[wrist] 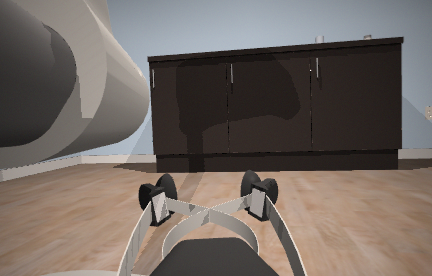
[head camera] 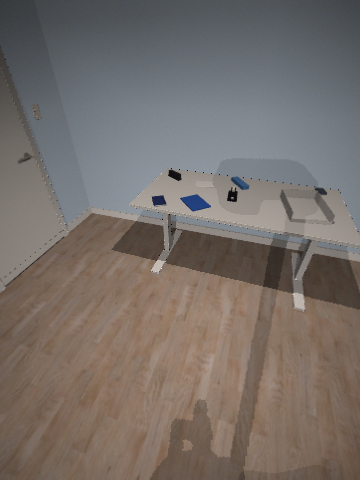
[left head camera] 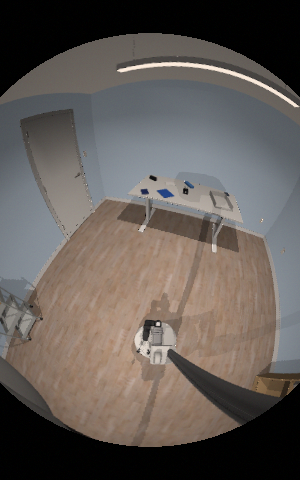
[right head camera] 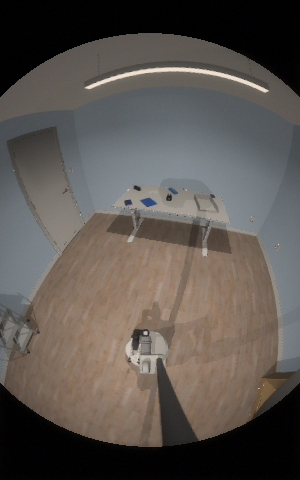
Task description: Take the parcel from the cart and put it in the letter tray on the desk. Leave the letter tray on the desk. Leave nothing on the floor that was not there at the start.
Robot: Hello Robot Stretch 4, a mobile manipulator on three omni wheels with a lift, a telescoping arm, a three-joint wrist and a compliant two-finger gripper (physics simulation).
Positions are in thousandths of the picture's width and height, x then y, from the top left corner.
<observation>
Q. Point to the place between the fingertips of my gripper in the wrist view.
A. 483,679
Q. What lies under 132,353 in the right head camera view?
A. A pale door.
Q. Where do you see a white desk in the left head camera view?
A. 662,411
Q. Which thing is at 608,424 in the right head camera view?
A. A white desk.
</observation>
